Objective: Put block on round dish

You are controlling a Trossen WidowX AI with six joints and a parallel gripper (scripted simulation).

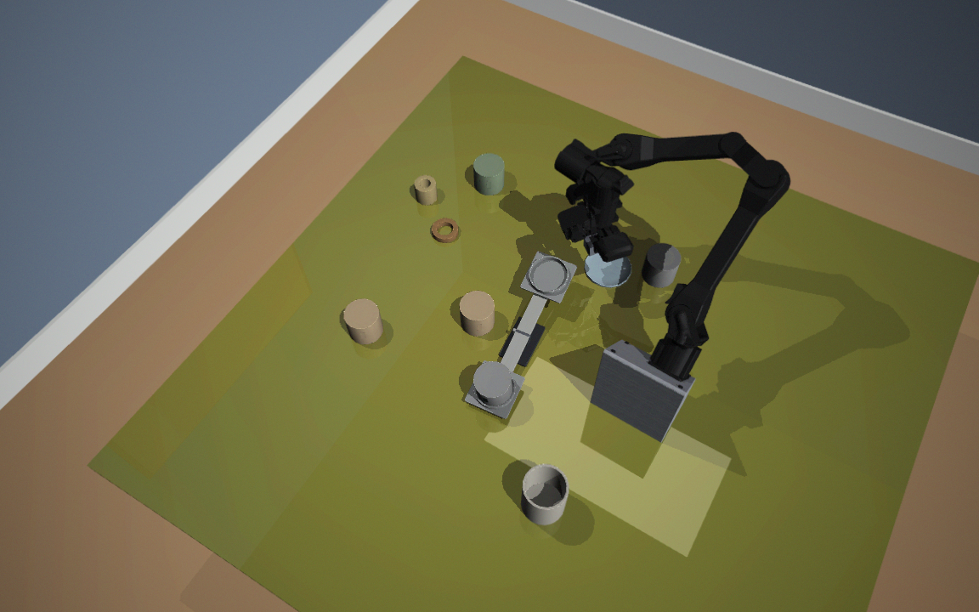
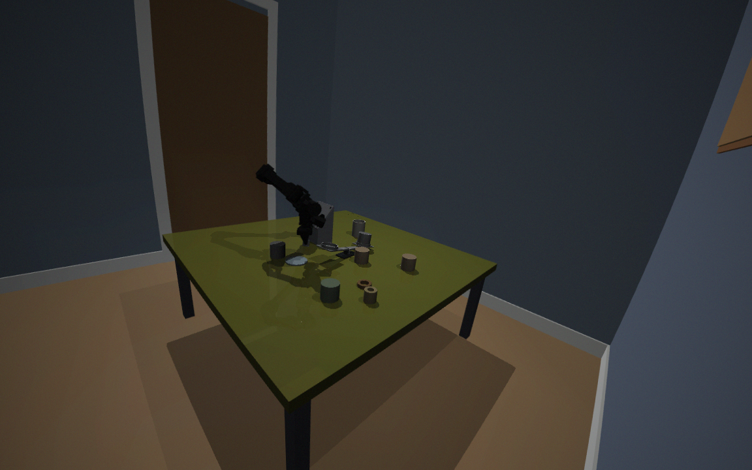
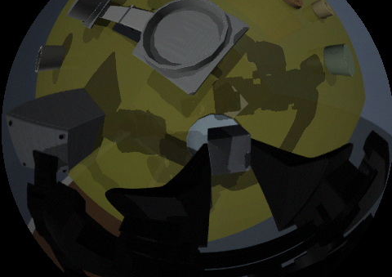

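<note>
Now: gripper tip 9 cm above the pale blue round dish, 3 cm to the left of it and 3 cm past it. Also, from my gripper tip: small balance 23 cm to the left, 7 cm below, 1 cm ahead; then green cylinder 31 cm ahead, 6 cm below, 5 cm to the right; then grey block 1 cm above.
</note>
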